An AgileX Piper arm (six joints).
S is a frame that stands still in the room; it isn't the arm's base.
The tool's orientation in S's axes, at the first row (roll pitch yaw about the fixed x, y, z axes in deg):
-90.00, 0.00, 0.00
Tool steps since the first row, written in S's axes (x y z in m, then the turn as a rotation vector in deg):
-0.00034, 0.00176, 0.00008, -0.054, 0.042, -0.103
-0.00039, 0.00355, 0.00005, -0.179, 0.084, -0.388
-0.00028, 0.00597, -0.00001, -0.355, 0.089, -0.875
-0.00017, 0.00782, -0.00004, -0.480, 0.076, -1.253
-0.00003, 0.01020, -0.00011, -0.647, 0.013, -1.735
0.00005, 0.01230, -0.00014, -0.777, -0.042, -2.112
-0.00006, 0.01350, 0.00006, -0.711, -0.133, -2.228
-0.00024, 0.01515, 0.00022, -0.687, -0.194, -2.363
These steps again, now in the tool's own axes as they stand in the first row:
-0.00034, -0.00008, 0.00176, -0.054, 0.103, 0.042
-0.00039, -0.00005, 0.00355, -0.179, 0.388, 0.084
-0.00028, 0.00001, 0.00597, -0.355, 0.875, 0.089
-0.00017, 0.00004, 0.00782, -0.480, 1.253, 0.076
-0.00003, 0.00011, 0.01020, -0.647, 1.735, 0.013
0.00005, 0.00014, 0.01230, -0.777, 2.112, -0.042
-0.00006, -0.00006, 0.01350, -0.711, 2.228, -0.133
-0.00024, -0.00022, 0.01515, -0.687, 2.363, -0.194

